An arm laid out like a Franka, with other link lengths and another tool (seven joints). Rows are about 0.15 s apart.
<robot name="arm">
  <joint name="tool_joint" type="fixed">
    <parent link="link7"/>
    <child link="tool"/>
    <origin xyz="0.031 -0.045 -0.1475" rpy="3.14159 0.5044 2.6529"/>
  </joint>
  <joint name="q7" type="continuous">
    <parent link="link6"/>
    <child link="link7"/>
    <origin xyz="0.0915 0 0" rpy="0 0 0"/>
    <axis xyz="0 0 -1"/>
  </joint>
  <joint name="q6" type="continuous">
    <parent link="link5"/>
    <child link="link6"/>
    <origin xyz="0 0 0" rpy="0 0 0"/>
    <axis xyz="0 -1 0"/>
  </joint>
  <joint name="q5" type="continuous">
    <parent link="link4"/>
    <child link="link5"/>
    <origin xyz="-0.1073 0 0.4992" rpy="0 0 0"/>
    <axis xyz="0 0 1"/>
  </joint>
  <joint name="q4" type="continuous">
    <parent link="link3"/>
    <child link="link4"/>
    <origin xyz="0.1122 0 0" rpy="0 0 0"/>
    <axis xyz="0 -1 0"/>
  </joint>
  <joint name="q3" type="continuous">
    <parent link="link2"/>
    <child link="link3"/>
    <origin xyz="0 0 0.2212" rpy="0 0 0"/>
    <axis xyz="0 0 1"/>
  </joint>
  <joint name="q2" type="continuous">
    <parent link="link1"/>
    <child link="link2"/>
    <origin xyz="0 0 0" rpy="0 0 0"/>
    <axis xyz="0 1 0"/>
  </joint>
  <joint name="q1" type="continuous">
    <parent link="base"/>
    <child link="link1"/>
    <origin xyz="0 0 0.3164" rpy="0 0 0"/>
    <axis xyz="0 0 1"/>
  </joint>
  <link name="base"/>
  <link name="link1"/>
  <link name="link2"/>
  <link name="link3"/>
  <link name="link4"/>
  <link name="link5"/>
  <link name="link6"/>
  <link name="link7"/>
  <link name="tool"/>
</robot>
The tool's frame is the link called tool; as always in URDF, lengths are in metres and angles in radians. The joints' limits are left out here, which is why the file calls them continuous.
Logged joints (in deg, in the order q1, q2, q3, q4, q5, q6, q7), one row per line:
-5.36 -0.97 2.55 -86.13 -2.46 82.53 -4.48
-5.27 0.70 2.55 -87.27 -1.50 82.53 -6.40
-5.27 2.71 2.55 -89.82 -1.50 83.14 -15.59
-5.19 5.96 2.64 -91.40 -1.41 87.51 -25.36
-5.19 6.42 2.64 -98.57 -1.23 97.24 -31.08
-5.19 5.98 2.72 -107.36 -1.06 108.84 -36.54
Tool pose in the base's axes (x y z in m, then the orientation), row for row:
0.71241 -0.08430 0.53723 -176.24 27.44 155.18
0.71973 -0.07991 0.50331 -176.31 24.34 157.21
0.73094 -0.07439 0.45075 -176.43 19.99 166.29
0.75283 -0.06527 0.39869 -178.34 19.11 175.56
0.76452 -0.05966 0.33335 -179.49 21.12 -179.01
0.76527 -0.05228 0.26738 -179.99 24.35 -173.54
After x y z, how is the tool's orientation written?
As angles about the fixed x, y, z axes (roll, pitch, yaw), in degrees.
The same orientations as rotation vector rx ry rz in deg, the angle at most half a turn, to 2 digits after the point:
34.19 149.63 -12.97
31.98 153.15 -11.61
20.02 159.12 -8.34
6.63 160.80 -3.38
-1.24 158.87 -0.45
-8.77 155.43 1.88

